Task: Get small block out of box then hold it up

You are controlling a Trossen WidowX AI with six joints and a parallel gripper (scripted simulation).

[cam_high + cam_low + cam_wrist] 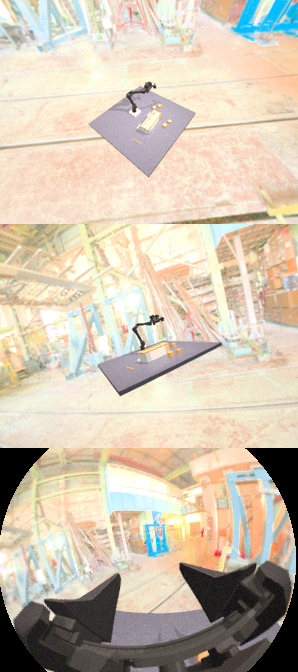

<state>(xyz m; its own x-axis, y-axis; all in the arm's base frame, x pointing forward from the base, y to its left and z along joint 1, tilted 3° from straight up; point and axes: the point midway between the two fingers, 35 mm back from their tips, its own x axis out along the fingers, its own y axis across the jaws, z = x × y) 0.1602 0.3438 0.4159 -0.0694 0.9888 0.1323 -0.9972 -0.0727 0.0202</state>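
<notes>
My gripper tip is now 20 cm short of the small orange block, 44 cm to the left of it and 36 cm above it. Round my gripper tip: thin orange stick: 20 cm ahead, 84 cm to the right, 44 cm below; then clear-fronted box: 19 cm ahead, 47 cm to the right, 38 cm below.
</notes>
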